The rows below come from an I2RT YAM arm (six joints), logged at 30 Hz.
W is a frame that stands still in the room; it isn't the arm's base.
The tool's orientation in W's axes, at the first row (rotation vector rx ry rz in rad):
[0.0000 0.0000 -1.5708]
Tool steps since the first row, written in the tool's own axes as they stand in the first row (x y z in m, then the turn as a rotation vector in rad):
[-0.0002 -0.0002 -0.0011 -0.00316 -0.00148 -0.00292]
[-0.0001 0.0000 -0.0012 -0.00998 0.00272 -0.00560]
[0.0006 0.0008 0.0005 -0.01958 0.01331 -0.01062]
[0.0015 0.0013 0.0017 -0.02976 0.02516 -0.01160]
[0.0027 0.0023 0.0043 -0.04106 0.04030 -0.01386]
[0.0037 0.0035 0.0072 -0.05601 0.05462 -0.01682]
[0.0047 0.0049 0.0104 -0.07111 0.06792 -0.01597]
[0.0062 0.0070 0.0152 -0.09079 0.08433 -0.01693]
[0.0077 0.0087 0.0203 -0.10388 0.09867 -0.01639]
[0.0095 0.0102 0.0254 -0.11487 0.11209 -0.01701]
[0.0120 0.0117 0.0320 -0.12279 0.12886 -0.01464]
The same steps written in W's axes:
[-0.0002 0.0002 -0.0011 -0.00148 0.00316 -0.00292]
[0.0000 0.0001 -0.0012 0.00272 0.00998 -0.00560]
[0.0008 -0.0006 0.0005 0.01331 0.01958 -0.01062]
[0.0013 -0.0015 0.0017 0.02516 0.02976 -0.01160]
[0.0023 -0.0027 0.0043 0.04030 0.04106 -0.01386]
[0.0035 -0.0037 0.0072 0.05462 0.05601 -0.01682]
[0.0049 -0.0047 0.0104 0.06792 0.07111 -0.01597]
[0.0070 -0.0062 0.0152 0.08433 0.09079 -0.01693]
[0.0087 -0.0077 0.0203 0.09867 0.10388 -0.01639]
[0.0102 -0.0095 0.0254 0.11209 0.11487 -0.01701]
[0.0117 -0.0120 0.0320 0.12886 0.12279 -0.01464]

